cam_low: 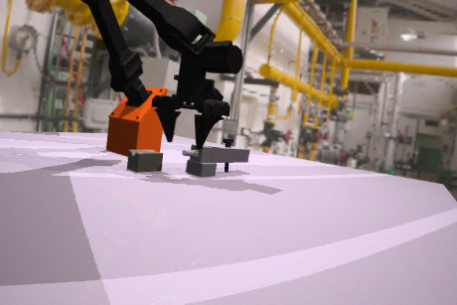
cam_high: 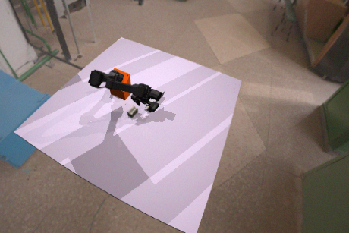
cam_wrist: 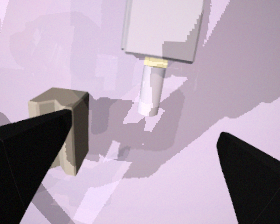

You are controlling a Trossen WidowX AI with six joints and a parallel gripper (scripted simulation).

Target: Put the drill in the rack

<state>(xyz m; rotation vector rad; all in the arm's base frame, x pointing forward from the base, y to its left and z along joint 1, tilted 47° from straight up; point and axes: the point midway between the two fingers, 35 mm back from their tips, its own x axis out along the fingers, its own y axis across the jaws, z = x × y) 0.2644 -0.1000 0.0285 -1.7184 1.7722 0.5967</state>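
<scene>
The drill lies 1 cm ahead of my gripper tip, 7 cm to the left of it and 2 cm below it. From my gripper tip the other things lie so: dark key 2 cm ahead, 15 cm to the left, 1 cm below; grey-tan box 8 cm behind, 3 cm to the right, 5 cm below.
</scene>
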